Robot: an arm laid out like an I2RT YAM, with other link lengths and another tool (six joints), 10 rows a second.
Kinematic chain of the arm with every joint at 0, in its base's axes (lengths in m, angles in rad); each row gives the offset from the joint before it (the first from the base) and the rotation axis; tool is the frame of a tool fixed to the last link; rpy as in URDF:
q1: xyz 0 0 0.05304 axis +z
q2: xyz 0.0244 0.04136 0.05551 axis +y
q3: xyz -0.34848 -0.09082 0 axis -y
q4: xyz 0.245 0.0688 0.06 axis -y
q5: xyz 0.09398 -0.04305 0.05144 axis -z
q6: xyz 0.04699 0 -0.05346 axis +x
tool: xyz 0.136 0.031 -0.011 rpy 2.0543 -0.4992 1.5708
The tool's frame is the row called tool.
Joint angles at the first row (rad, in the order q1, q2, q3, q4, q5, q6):
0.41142 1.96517 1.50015 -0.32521 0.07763 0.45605
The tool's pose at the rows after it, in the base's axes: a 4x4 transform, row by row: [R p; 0 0 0 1], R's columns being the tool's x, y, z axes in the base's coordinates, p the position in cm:
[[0.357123, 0.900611, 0.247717, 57.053], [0.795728, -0.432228, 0.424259, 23.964], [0.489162, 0.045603, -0.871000, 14.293], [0, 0, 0, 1]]
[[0.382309, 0.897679, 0.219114, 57.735], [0.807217, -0.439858, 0.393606, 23.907], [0.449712, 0.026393, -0.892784, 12.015], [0, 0, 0, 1]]
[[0.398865, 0.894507, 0.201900, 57.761], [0.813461, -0.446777, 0.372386, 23.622], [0.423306, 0.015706, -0.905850, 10.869], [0, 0, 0, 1]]
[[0.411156, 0.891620, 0.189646, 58.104], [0.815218, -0.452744, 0.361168, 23.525], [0.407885, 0.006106, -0.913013, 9.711], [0, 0, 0, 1]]
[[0.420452, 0.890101, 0.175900, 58.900], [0.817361, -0.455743, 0.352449, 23.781], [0.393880, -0.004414, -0.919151, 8.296], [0, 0, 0, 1]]
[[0.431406, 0.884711, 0.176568, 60.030], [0.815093, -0.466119, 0.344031, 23.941], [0.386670, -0.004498, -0.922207, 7.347], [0, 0, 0, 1]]
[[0.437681, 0.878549, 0.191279, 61.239], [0.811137, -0.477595, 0.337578, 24.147], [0.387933, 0.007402, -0.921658, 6.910], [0, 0, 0, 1]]
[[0.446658, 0.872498, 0.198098, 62.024], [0.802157, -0.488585, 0.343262, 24.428], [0.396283, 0.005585, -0.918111, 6.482], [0, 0, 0, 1]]
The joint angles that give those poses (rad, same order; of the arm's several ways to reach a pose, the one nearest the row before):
0.41142 2.06551 1.57380 -0.36146 0.09518 0.44156
0.41142 2.12195 1.61230 -0.39006 0.11272 0.43965
0.41104 2.14293 1.62337 -0.40952 0.12608 0.43927
0.40914 2.17041 1.63825 -0.41638 0.13180 0.44118
0.40875 2.21658 1.67717 -0.42783 0.13485 0.44270
0.40684 2.26081 1.72598 -0.43926 0.14438 0.44804
0.40646 2.29590 1.77062 -0.44119 0.15850 0.45376
0.40608 2.32223 1.80113 -0.44155 0.15965 0.46788

